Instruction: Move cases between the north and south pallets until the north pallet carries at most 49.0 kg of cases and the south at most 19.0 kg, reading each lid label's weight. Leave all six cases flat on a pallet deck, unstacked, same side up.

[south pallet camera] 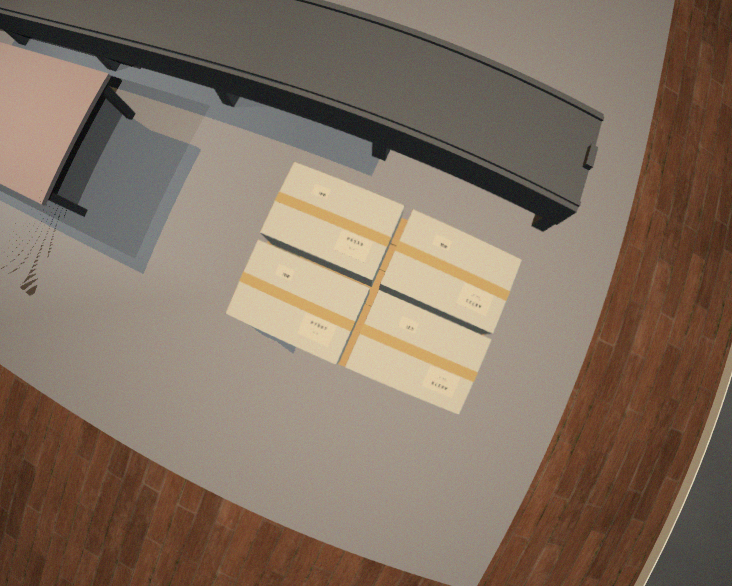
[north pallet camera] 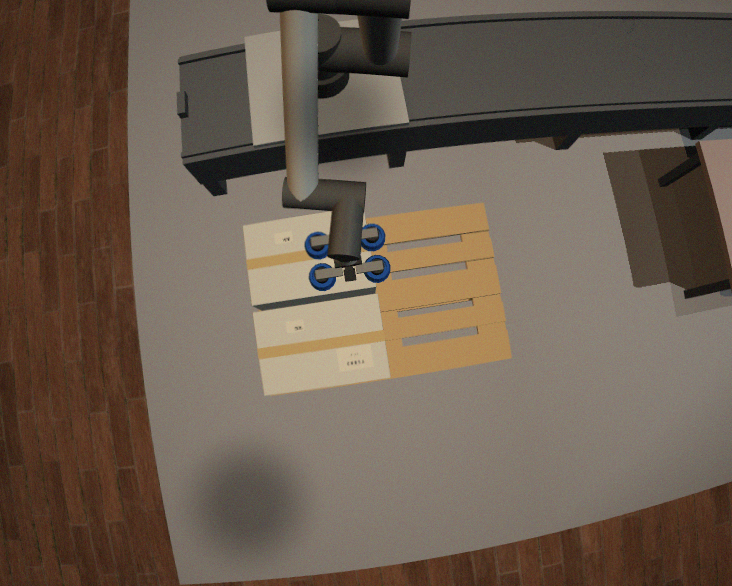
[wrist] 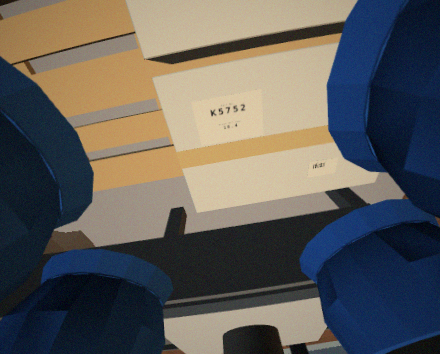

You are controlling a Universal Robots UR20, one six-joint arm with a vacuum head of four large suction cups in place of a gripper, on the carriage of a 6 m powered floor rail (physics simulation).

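Seen in the pictures: hand at its tool point: (wrist: 221, 216); arm's base at its link origin: (north pallet camera: 322, 75) (wrist: 250, 334).
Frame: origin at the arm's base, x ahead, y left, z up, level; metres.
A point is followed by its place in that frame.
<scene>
My gripper (north pallet camera: 346, 256) {z 0.149, x 0.900, y -0.008 m} (wrist: 225, 195) {z 0.149, x 0.900, y -0.008 m}, a head of four blue suction cups, is open and carries no case. It hangs above the rail-side case (north pallet camera: 274, 284) {z -0.163, x 0.906, y -0.347 m} (wrist: 295, 107) {z -0.164, x 0.876, y -0.192 m} on the north pallet (north pallet camera: 439, 284) {z -0.426, x 0.983, y 0.416 m} (wrist: 100, 85) {z -0.426, x 1.000, y 0.349 m}. Its label reads K5752 in the wrist view; the weight is small and blurred, ending in .4. A second case (north pallet camera: 317, 312) {z -0.157, x 1.058, y -0.174 m} (wrist: 240, 25) {z -0.157, x 1.034, y -0.083 m} lies beside it across a narrow gap. Several cases (south pallet camera: 333, 213) {z -0.127, x 0.774, y 5.148 m} (south pallet camera: 451, 265) {z -0.126, x 0.783, y 5.727 m} (south pallet camera: 297, 293) {z -0.144, x 1.168, y 5.144 m} (south pallet camera: 418, 345) {z -0.130, x 1.169, y 5.728 m} lie flat in two rows on the south pallet (south pallet camera: 399, 229) {z -0.425, x 0.662, y 5.442 m}; their label weights are too small to read.
The dark floor rail (north pallet camera: 549, 73) (south pallet camera: 366, 73) (wrist: 225, 260) runs behind both pallets, with my pale carriage (north pallet camera: 262, 91) {z 0.000, x 0.031, y -0.285 m} (wrist: 200, 325) {z 0.000, x 0.193, y 0.177 m} at its north end. A pink-topped table (north pallet camera: 717, 177) {z -0.040, x 0.703, y 1.901 m} (south pallet camera: 48, 109) {z -0.040, x 0.805, y 3.371 m} stands between the pallets. The right half of the north pallet shows bare slats.
</scene>
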